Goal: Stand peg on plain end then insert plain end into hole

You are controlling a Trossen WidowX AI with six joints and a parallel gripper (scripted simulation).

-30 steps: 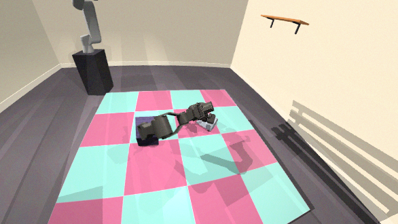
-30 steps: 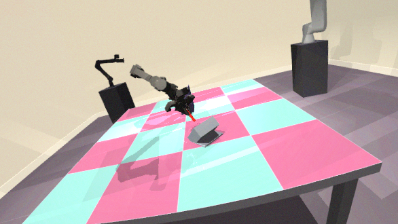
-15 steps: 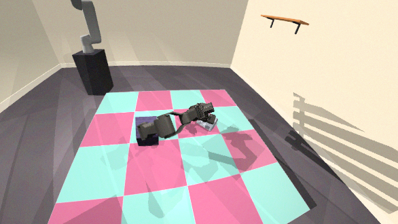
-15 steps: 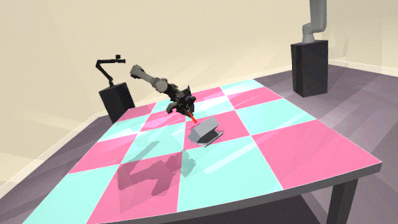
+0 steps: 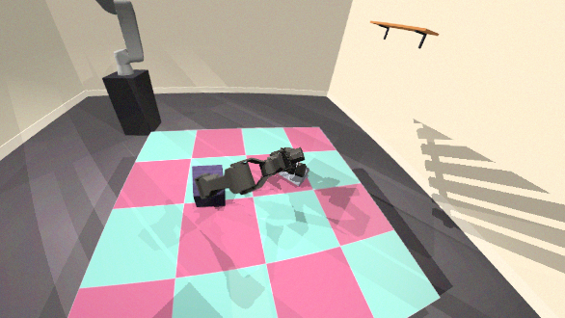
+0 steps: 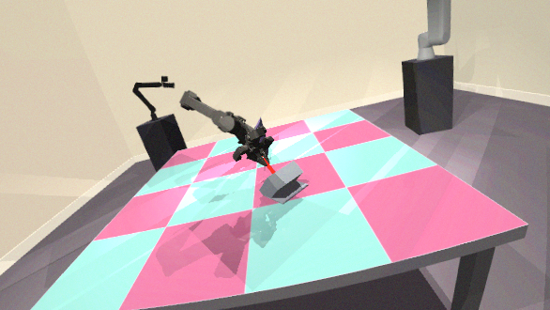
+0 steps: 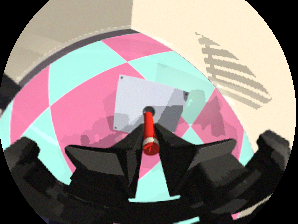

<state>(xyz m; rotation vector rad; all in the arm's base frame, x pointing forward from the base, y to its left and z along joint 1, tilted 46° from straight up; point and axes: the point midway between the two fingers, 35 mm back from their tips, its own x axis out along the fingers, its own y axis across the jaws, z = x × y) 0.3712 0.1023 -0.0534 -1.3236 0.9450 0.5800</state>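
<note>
Now: gripper tip 1 cm to the left of the red peg, 1 cm below it and 1 cm past it. From my gripper tip the other things lie so: sloped grey panel 6 cm below, 4 cm to the left, 4 cm ahead.
</note>
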